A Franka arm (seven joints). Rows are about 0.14 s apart.
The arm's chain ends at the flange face. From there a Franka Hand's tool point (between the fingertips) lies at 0.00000 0.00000 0.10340 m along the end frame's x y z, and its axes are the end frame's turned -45 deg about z.
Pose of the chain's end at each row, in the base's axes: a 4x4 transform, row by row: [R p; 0 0 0 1], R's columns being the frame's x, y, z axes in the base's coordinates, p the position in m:
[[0.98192 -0.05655 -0.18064 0.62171], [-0.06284 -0.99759 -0.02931 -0.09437], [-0.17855 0.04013 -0.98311 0.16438], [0 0 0 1]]
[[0.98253 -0.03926 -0.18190 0.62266], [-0.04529 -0.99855 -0.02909 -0.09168], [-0.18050 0.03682 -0.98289 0.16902], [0 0 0 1]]
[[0.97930 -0.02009 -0.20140 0.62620], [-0.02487 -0.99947 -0.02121 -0.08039], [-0.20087 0.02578 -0.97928 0.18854], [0 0 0 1]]
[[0.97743 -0.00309 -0.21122 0.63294], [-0.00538 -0.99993 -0.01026 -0.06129], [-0.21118 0.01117 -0.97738 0.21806], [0 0 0 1]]
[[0.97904 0.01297 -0.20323 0.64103], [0.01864 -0.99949 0.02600 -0.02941], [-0.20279 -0.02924 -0.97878 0.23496], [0 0 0 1]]
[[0.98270 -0.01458 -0.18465 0.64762], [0.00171 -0.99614 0.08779 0.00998], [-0.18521 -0.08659 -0.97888 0.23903], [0 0 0 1]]
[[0.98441 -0.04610 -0.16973 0.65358], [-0.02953 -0.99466 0.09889 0.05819], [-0.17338 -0.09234 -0.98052 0.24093], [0 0 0 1]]
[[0.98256 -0.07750 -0.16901 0.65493], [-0.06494 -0.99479 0.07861 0.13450], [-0.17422 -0.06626 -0.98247 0.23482], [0 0 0 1]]
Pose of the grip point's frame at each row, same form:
[[0.73431 0.65434 -0.18064 0.60303], [0.66097 -0.74984 -0.02931 -0.09740], [-0.15463 -0.09788 -0.98311 0.06273], [0 0 0 1]]
[[0.72251 0.66699 -0.18190 0.60385], [0.67406 -0.73811 -0.02909 -0.09469], [-0.15367 -0.10160 -0.98289 0.06739], [0 0 0 1]]
[[0.70668 0.67826 -0.20140 0.60538], [0.68915 -0.72432 -0.02121 -0.08258], [-0.16027 -0.12381 -0.97928 0.08728], [0 0 0 1]]
[[0.69333 0.68896 -0.21122 0.61110], [0.70325 -0.71086 -0.01026 -0.06235], [-0.15723 -0.14143 -0.97738 0.11700], [0 0 0 1]]
[[0.68311 0.70146 -0.20323 0.62002], [0.71993 -0.69357 0.02600 -0.02672], [-0.12272 -0.16407 -0.97878 0.13375], [0 0 0 1]]
[[0.70518 0.68456 -0.18465 0.62853], [0.70559 -0.70317 0.08779 0.01906], [-0.06973 -0.19219 -0.97888 0.13781], [0 0 0 1]]
[[0.72868 0.66349 -0.16973 0.63603], [0.68245 -0.72421 0.09889 0.06842], [-0.05730 -0.18789 -0.98052 0.13954], [0 0 0 1]]
[[0.74958 0.63997 -0.16901 0.63745], [0.65750 -0.74934 0.07861 0.14263], [-0.07634 -0.17005 -0.98247 0.13323], [0 0 0 1]]

